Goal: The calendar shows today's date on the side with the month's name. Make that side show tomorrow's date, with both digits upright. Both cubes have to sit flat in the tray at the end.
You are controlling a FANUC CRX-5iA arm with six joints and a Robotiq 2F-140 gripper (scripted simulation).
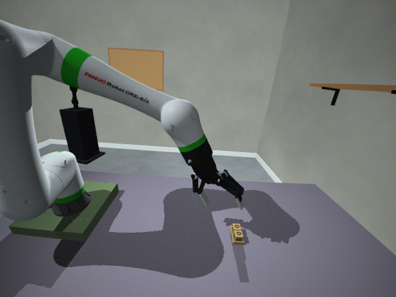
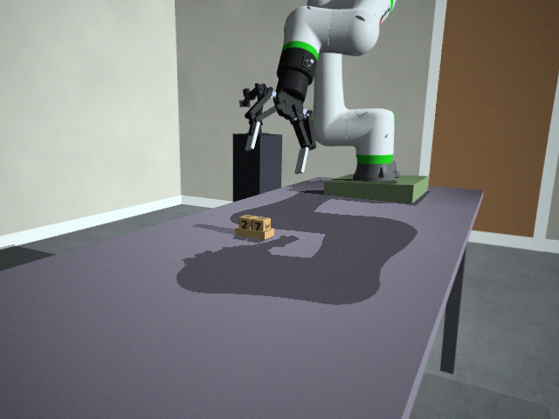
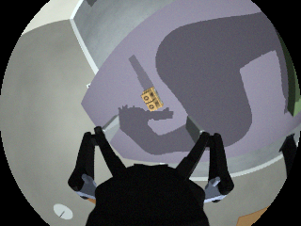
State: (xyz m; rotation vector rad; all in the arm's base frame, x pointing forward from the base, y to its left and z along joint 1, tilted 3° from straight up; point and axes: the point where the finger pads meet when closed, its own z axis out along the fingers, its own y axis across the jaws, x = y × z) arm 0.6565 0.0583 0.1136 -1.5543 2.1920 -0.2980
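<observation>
My hand is 80 mm short of the wooden calendar tray, 10 mm to the right of it and 160 mm above it.
</observation>
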